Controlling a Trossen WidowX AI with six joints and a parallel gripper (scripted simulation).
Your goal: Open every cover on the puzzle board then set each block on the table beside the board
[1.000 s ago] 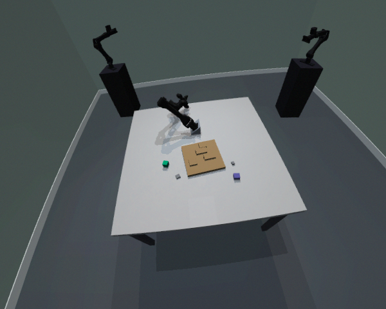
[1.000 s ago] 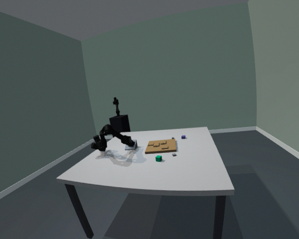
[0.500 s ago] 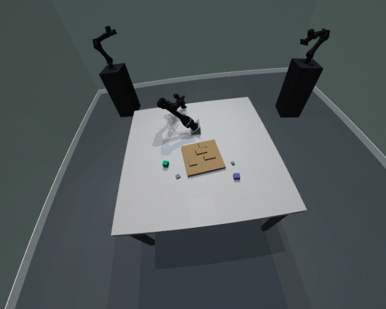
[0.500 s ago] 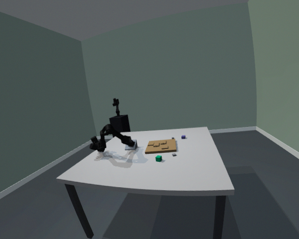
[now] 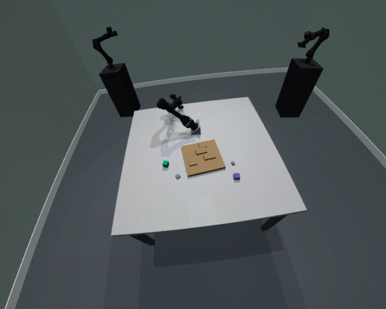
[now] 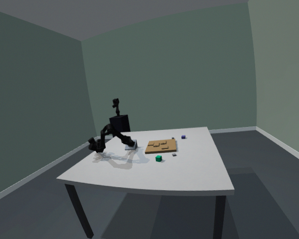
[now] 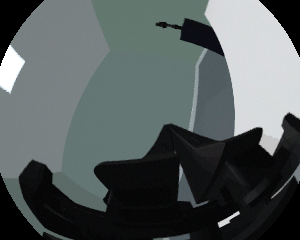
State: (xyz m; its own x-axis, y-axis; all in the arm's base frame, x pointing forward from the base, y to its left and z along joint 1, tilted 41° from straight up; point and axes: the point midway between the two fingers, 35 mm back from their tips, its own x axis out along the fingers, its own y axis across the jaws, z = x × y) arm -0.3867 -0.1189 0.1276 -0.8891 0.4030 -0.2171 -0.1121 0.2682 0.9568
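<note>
The green block lies 790 mm ahead of my gripper tip, 70 mm to the right of it and 100 mm below it. Also, from my gripper tip: tan puzzle board (700 mm ahead, 190 mm to the left, 100 mm below); purple block (910 mm ahead, 470 mm to the left, 100 mm below).
</note>
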